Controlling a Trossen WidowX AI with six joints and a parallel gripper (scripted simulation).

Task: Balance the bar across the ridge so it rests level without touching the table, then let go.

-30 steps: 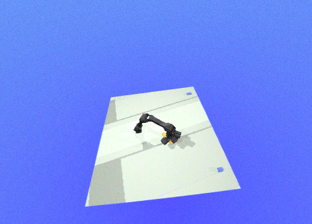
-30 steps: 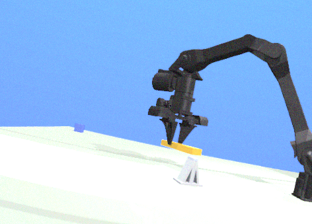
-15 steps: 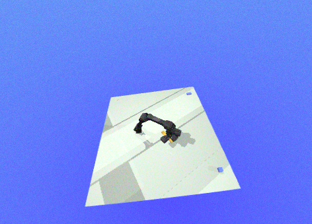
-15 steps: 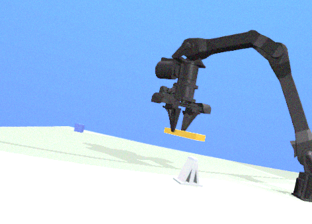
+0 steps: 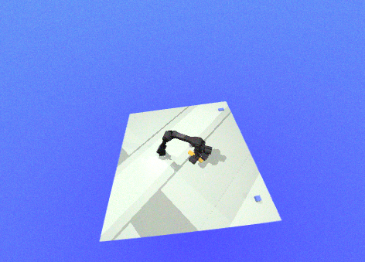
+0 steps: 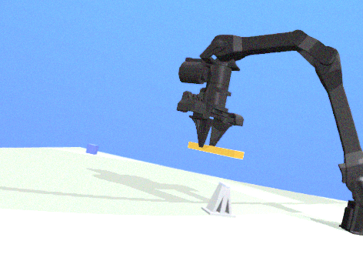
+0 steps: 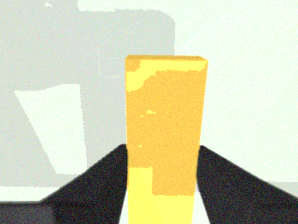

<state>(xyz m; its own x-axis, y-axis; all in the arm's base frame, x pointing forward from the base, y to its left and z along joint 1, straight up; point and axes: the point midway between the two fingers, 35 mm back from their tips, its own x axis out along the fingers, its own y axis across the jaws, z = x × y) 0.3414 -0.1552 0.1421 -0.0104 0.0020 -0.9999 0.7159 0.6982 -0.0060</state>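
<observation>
My gripper tip is now 20 mm to the right of the yellow bar and 20 mm past it.
</observation>
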